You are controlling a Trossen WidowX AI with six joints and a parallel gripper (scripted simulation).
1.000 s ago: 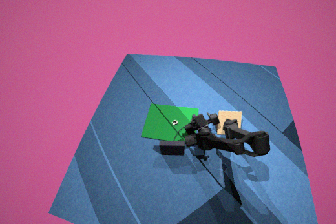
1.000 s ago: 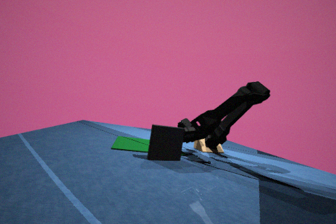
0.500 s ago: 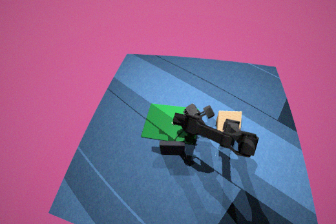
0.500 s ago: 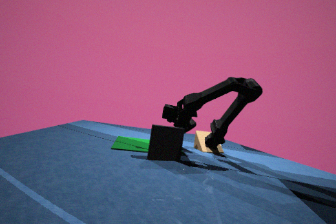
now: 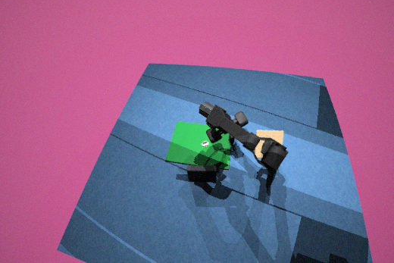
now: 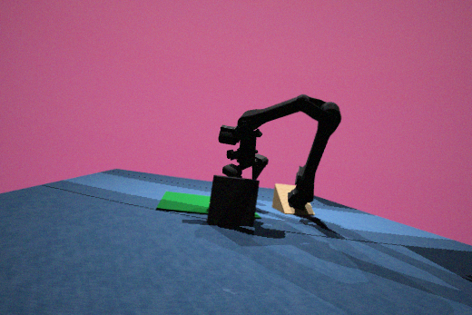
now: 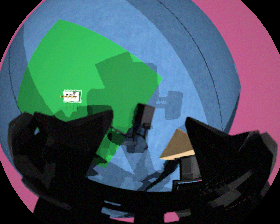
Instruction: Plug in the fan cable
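Now: gripper tip 50 mm above the dark plug and 10 mm past it. Round my gripper tip: dark fan: 230 mm to the left, 70 mm ahead, 10 mm below; green board: 130 mm ahead, 90 mm below, 60 mm to the left; white four-pin header: 110 mm ahead, 70 mm below, 60 mm to the left.
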